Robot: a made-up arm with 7 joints.
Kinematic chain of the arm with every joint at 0, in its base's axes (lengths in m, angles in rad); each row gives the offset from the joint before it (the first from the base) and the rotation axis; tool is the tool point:
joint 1: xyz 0 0 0.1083 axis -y
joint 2: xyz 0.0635 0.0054 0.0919 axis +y
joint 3: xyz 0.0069 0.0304 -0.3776 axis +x
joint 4: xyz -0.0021 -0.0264 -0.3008 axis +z
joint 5: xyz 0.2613 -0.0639 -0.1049 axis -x
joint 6: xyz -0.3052 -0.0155 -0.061 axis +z
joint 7: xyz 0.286 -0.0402 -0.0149 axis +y
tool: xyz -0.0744 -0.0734 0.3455
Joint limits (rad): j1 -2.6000..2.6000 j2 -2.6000..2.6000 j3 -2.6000..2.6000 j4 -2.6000..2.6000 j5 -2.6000..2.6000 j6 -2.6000..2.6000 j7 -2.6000..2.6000
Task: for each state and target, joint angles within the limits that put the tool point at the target. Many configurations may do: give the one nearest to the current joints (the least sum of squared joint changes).
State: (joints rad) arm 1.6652 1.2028 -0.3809 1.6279 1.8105 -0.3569 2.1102
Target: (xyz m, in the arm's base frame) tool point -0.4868 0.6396 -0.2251
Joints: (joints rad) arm 1.1383 1.7783 0.0748 2.0140 1.7741 0.0277 1.9645
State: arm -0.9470 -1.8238 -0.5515 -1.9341 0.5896 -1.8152 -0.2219
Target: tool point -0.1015 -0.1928 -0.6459
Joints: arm -1.6340 -1.2627 -0.8529 -1.8691 0.7480 -1.9293 -0.9181
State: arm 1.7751 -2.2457 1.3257 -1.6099 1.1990 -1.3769 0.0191
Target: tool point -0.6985 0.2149 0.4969
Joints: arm 1.6453 -2.1278 1.0741 -2.0074 2.0174 -1.0528 0.0691
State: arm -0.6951 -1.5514 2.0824 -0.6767 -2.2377 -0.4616 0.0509
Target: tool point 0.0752 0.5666 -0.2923
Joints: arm -0.9252 -1.4379 1.8468 -0.8125 -1.5865 -0.7730 -0.6202
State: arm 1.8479 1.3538 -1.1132 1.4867 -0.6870 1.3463 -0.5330
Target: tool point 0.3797 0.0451 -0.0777
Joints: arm 2.0465 1.0911 -0.7859 1.5851 -0.7143 1.2787 0.0353
